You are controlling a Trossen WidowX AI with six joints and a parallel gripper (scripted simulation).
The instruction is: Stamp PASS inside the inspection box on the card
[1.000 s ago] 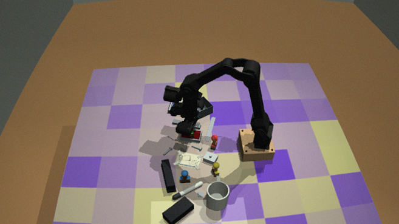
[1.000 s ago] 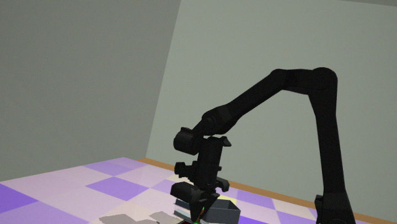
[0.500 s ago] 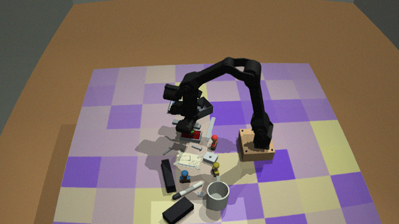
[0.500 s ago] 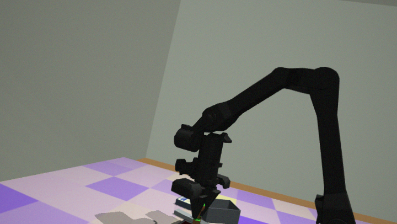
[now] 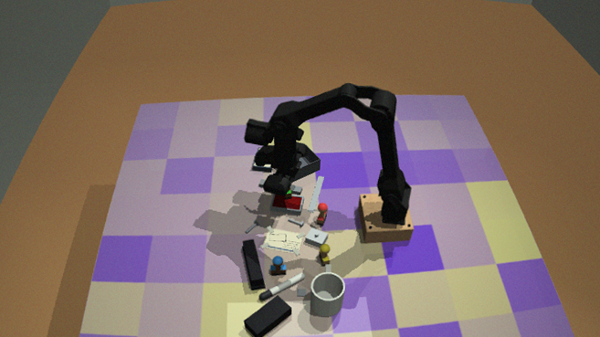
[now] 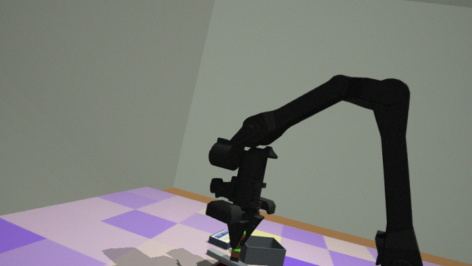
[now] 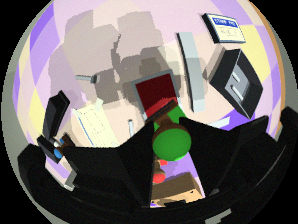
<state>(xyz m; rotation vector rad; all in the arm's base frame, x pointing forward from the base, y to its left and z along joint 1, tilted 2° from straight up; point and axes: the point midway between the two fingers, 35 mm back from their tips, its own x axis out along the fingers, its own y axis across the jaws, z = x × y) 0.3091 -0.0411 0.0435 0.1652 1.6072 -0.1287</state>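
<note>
The white card is 10 mm behind my gripper tip, 130 mm to the left of it and 70 mm below it. Also, from my gripper tip: red ink pad: 70 mm below; grey bar: 80 mm behind, 60 mm to the right, 70 mm below; green-knobbed stamp: right at my gripper tip.
</note>
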